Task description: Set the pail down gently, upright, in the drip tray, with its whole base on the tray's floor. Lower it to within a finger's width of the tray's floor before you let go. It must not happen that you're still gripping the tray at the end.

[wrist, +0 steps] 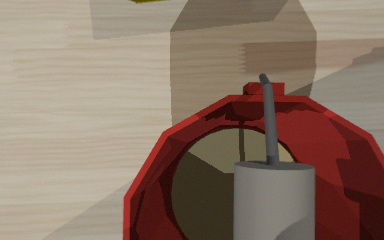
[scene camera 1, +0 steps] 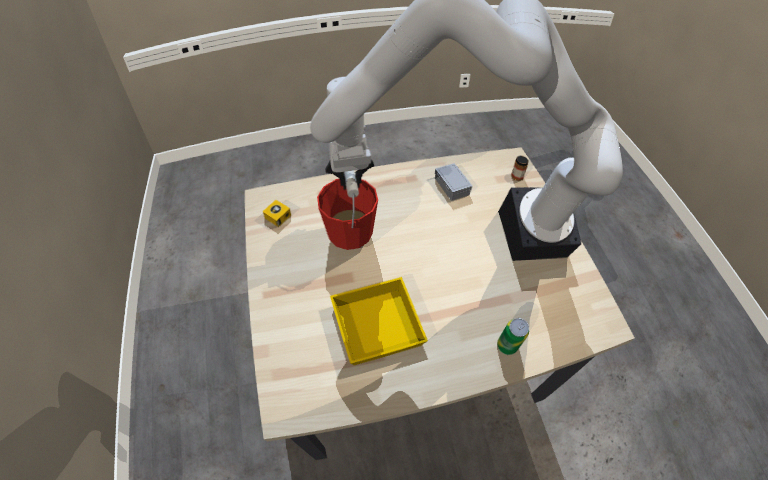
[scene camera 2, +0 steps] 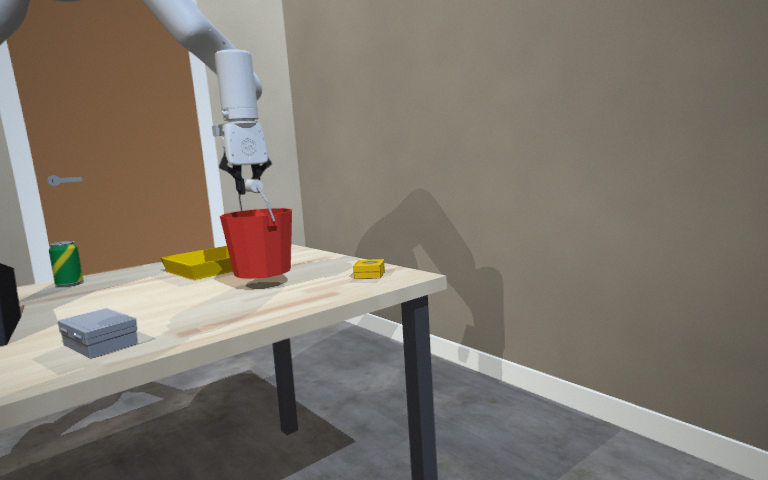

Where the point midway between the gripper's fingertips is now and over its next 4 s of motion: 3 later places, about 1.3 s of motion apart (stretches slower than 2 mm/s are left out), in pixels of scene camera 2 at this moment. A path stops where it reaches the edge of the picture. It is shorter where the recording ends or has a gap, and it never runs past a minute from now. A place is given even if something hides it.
The gripper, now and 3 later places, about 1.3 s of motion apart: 249, 193; 247, 172; 245, 171; 233, 171
